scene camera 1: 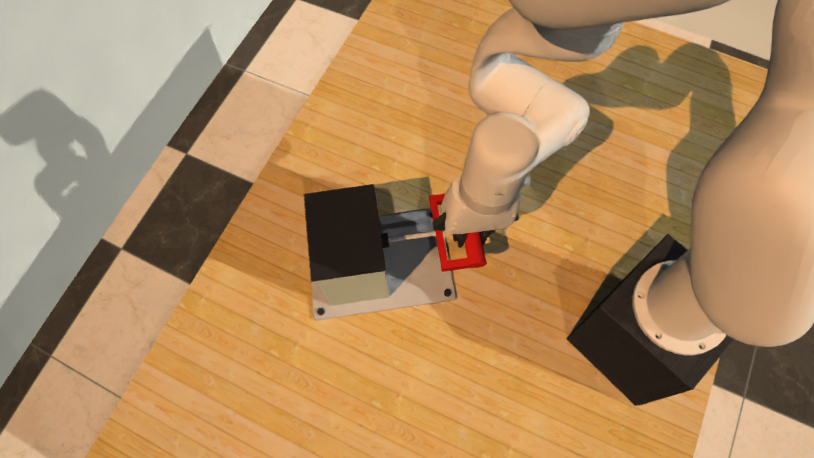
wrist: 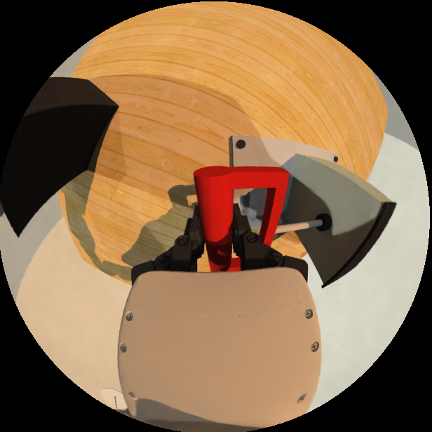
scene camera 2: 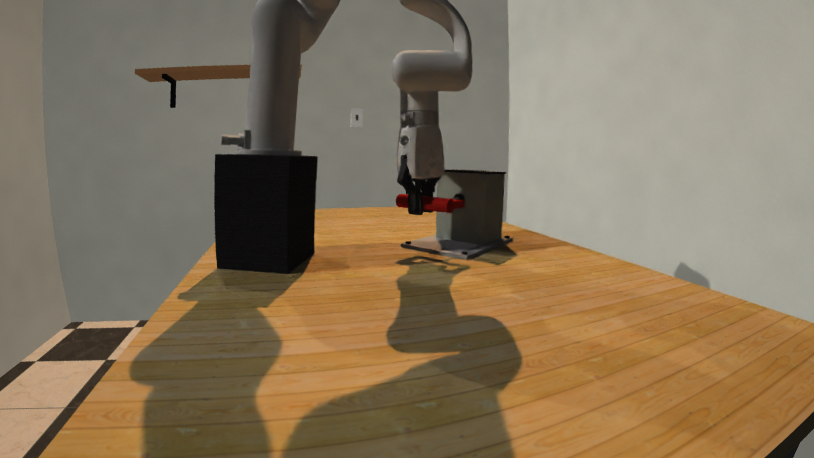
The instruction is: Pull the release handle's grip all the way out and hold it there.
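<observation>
The release handle's red grip (scene camera 1: 475,250) (scene camera 2: 441,203) (wrist: 215,200) is a frame with a thick round bar on the side away from its housing. A thin pale rod (scene camera 1: 420,235) (wrist: 300,226) joins the grip to the housing (scene camera 1: 347,233) (scene camera 2: 478,207) (wrist: 335,200), with a long stretch of rod showing. My gripper (scene camera 2: 416,205) (wrist: 217,215) is shut on the thick bar, one finger on each side of it, and points down. The grip is held above the table, level with the upper part of the housing. In scene camera 1 the arm hides part of the grip and the fingers.
The housing stands on a grey base plate (scene camera 1: 364,307) (scene camera 2: 466,252) (wrist: 260,150) on the wooden table (scene camera 1: 284,387) (scene camera 2: 569,341). The arm's black pedestal (scene camera 1: 631,341) (scene camera 2: 256,210) (wrist: 55,140) stands on the side the grip's thick bar faces. A wall shelf (scene camera 2: 193,72) hangs at the back.
</observation>
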